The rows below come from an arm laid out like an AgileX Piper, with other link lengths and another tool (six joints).
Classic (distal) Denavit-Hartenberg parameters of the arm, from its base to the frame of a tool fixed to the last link. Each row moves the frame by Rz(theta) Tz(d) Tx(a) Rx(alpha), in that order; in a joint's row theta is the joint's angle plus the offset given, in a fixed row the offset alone. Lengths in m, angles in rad.
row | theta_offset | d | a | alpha
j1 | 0 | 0.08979 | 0 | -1.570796
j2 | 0.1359 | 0 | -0.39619 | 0
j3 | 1.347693 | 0 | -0.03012 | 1.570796
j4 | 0 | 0.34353 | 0 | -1.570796
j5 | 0 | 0 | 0 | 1.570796
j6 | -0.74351 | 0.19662 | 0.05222 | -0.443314
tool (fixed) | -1.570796 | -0.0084 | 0 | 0
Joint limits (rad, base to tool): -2.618..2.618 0..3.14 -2.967..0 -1.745..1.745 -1.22..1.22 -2.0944..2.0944
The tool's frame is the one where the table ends.
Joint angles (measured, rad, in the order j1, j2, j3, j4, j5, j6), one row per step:
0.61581, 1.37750, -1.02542, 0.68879, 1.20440, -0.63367
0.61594, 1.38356, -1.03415, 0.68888, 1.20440, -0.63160
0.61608, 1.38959, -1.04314, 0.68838, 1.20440, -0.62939
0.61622, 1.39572, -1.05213, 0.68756, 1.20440, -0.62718
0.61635, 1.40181, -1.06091, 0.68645, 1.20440, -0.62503
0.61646, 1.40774, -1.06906, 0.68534, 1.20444, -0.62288
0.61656, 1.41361, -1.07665, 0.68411, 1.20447, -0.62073
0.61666, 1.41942, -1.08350, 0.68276, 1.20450, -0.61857
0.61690, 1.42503, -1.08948, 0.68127, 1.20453, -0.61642
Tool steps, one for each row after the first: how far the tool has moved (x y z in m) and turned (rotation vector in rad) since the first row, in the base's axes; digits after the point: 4 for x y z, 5 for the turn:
0.0023, 0.0018, 0.0011, 0.00117, -0.00094, -0.00153
0.0048, 0.0035, 0.0022, 0.00202, -0.00236, -0.00300
0.0072, 0.0052, 0.0033, 0.00256, -0.00387, -0.00439
0.0097, 0.0068, 0.0043, 0.00279, -0.00545, -0.00568
0.0120, 0.0082, 0.0051, 0.00274, -0.00661, -0.00696
0.0142, 0.0096, 0.0056, 0.00231, -0.00744, -0.00823
0.0162, 0.0109, 0.0060, 0.00140, -0.00778, -0.00948
0.0180, 0.0120, 0.0060, -0.00002, -0.00766, -0.01055

